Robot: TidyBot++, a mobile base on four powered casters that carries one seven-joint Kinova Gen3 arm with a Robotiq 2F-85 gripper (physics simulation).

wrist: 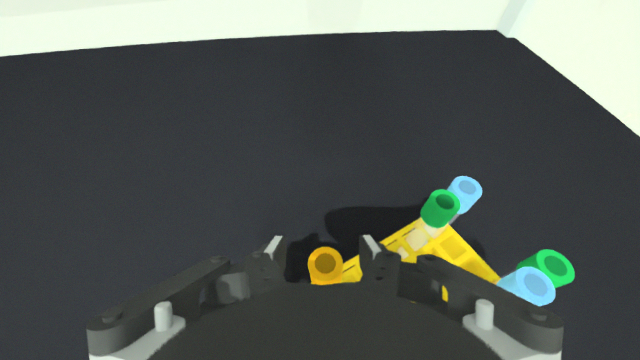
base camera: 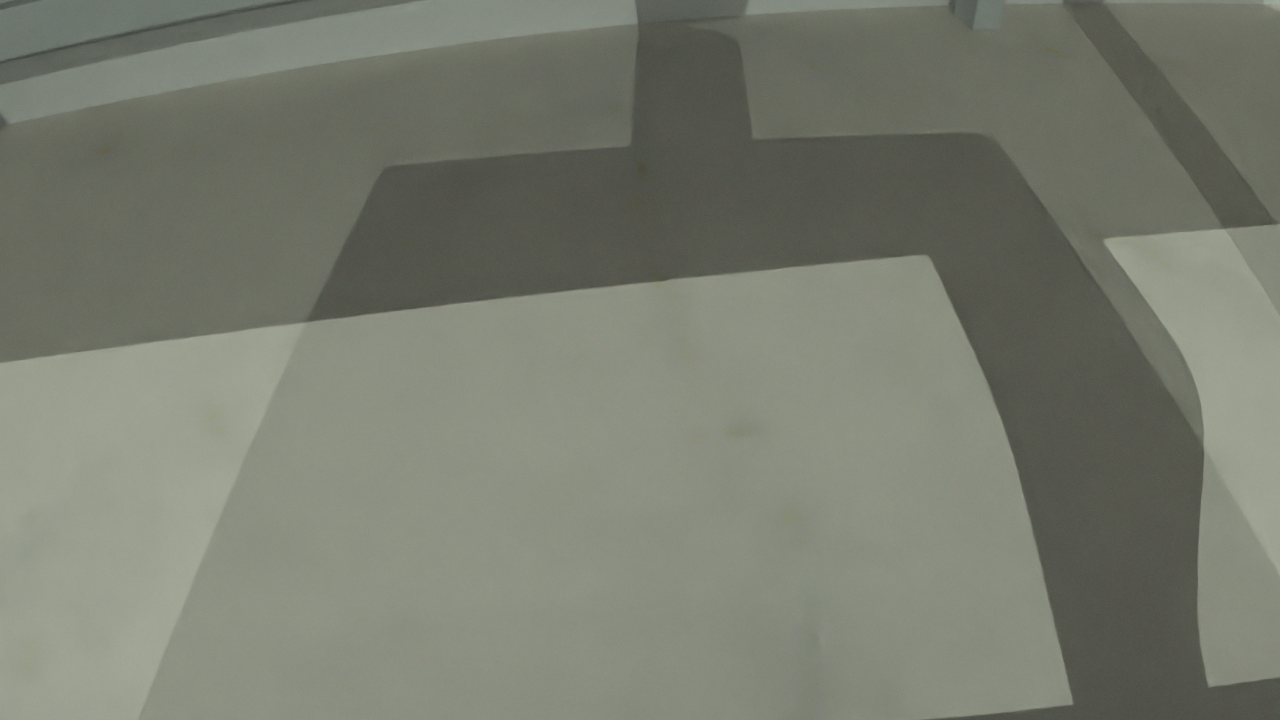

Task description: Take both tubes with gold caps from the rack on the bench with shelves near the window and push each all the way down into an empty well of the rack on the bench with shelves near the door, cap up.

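Observation:
My gripper [wrist: 322, 249] is open in the wrist view. Its two fingertips stand apart on either side of a gold cap [wrist: 325, 266], with a gap on each side. The gold cap points up, at the left end of the yellow rack [wrist: 474, 257]; its tube is hidden below it, so I cannot tell how deep it sits. The gripper body and right finger cover part of the rack. No second gold cap shows. The base camera view shows neither gripper nor rack.
A green cap [wrist: 440, 209] and a light blue cap [wrist: 466, 194] stand at the rack's far corner. Another green cap [wrist: 552, 267] and blue cap [wrist: 532, 286] are at its right. The dark bench top [wrist: 200, 125] meets pale panels behind and right. The base camera shows shadowed floor [base camera: 581, 492].

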